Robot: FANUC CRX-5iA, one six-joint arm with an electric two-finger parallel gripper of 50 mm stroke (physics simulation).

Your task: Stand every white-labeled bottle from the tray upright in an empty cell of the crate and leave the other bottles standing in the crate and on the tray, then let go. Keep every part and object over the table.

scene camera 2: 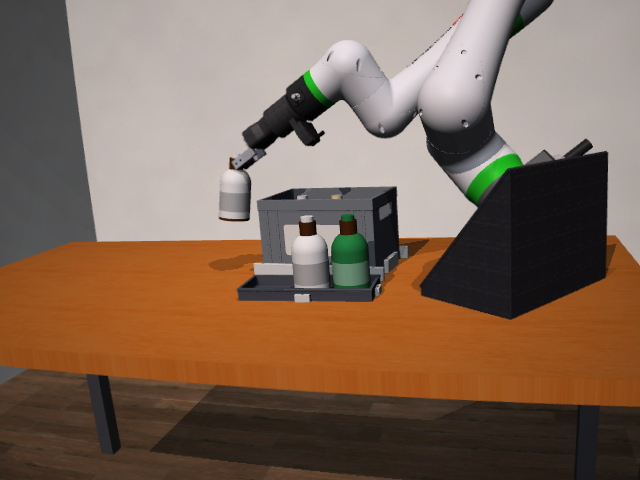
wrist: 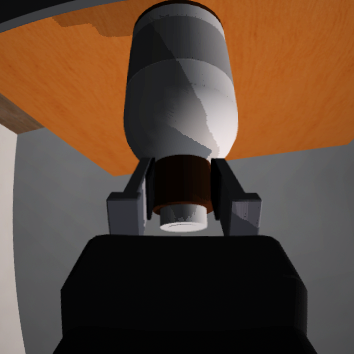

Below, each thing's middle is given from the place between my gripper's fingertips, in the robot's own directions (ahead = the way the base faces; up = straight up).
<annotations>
My gripper is now 250 mm to the right of the green bottle [scene camera 2: 350, 255], 240 mm past it and 170 mm above it.
</annotations>
